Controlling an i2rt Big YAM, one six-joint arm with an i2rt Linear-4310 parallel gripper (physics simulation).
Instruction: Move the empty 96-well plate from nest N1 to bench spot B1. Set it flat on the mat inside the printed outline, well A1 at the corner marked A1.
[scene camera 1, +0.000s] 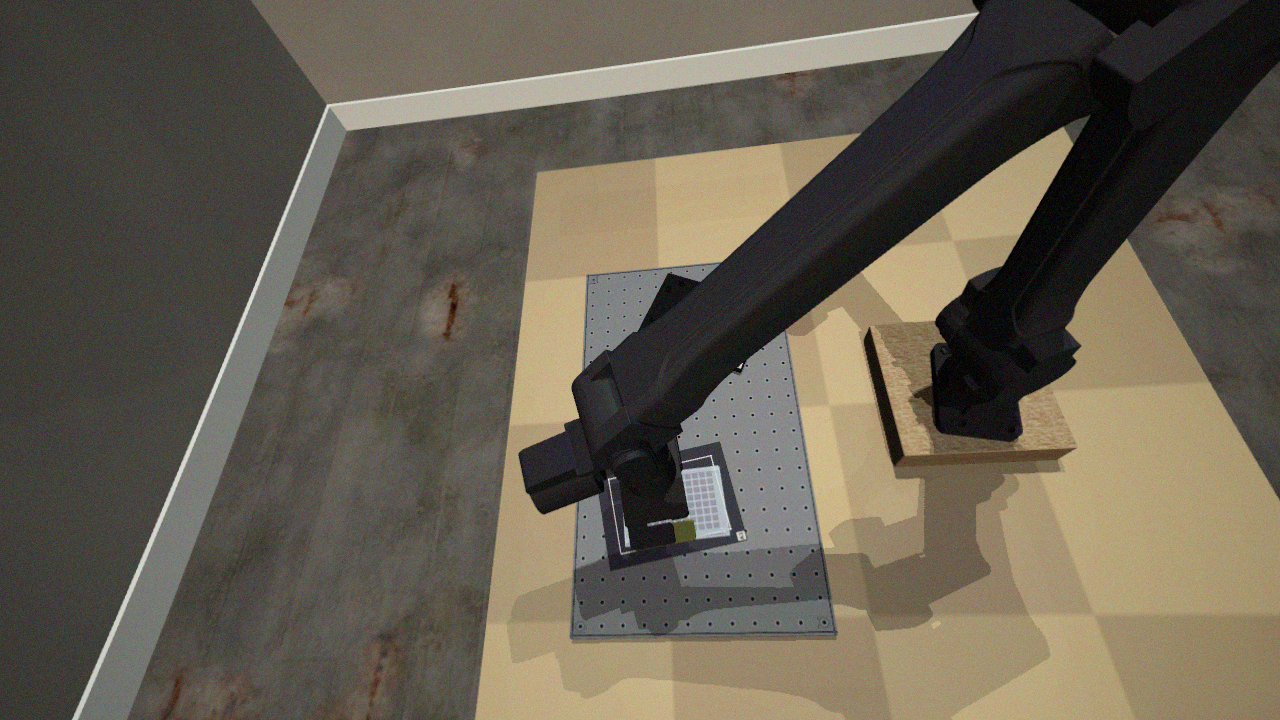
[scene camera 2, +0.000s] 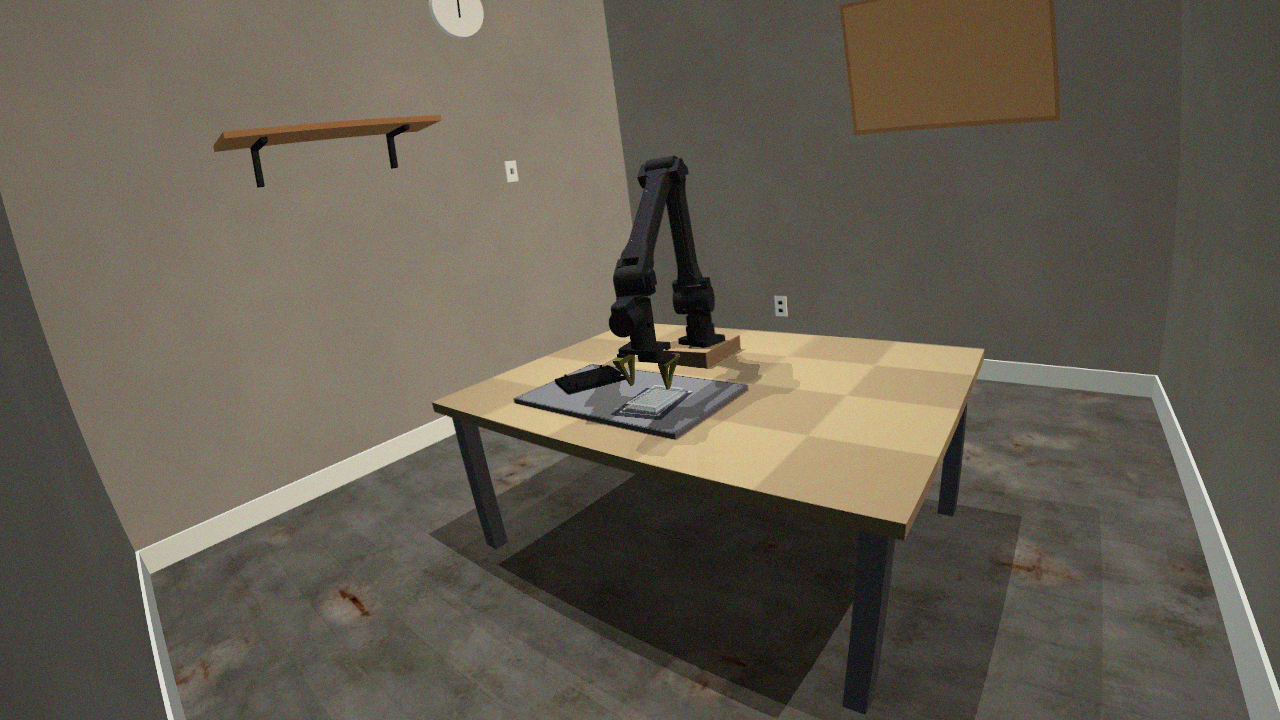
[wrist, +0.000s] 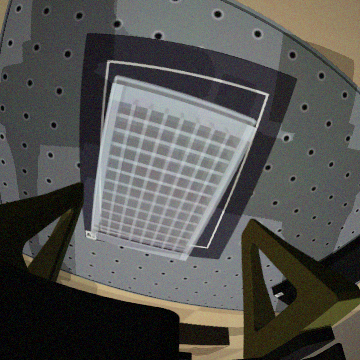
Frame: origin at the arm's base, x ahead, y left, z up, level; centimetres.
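Seen in the pictures: gripper, fingertip midpoint: (scene camera 1: 662, 494) (scene camera 2: 650, 386) (wrist: 166, 211); arm's base at its link origin: (scene camera 1: 970, 392) (scene camera 2: 701, 342).
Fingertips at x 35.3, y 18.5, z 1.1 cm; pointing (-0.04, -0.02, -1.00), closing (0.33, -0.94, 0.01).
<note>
Pixels of each thing's middle, then the offset from my fingertips to it. "pt": a spot on its surface instead. Level surfaces: height alone.
- dark mat at its surface level: dz -3.9 cm
- white outline at a spot on its surface: (wrist: 268, 94) pt dx +8.0, dy -1.9, dz -3.9 cm
- black nest at the middle of its body: (wrist: 338, 278) (scene camera 1: 702, 318) (scene camera 2: 589, 377) dx -1.0, dy -27.2, dz -3.0 cm
- grey perforated board at a spot on its surface: (scene camera 1: 760, 573) pt dx -12.2, dy +6.3, dz -4.1 cm
- table at its surface level: dz -5.4 cm
The clear, pale 96-well plate (scene camera 1: 707, 501) (scene camera 2: 657, 399) (wrist: 165, 170) lies on the dark mat (scene camera 1: 702, 450) (wrist: 90, 125). It looks slightly turned against the white outline (wrist: 268, 94). In the wrist view dark gaps show along the outline's top and right sides, and the plate covers parts of its left and lower lines. The small corner label (scene camera 1: 741, 535) (wrist: 90, 234) is by the plate's lower-left corner; well A1 cannot be read. My gripper (scene camera 2: 649, 385) (wrist: 166, 211) is open and empty, above the plate's base-side end. The black nest (scene camera 1: 667, 300) (scene camera 2: 586, 380) is apart from the plate, partly hidden by the arm in scene camera 1.
The grey perforated board (scene camera 1: 760, 573) (scene camera 2: 711, 404) carries the mat and the nest. The arm's wooden base block (scene camera 1: 913, 429) (scene camera 2: 693, 358) stands on the table (scene camera 1: 1118, 537) (scene camera 2: 877, 429) beside the board. The arm crosses over the board and casts shadows on it.
</note>
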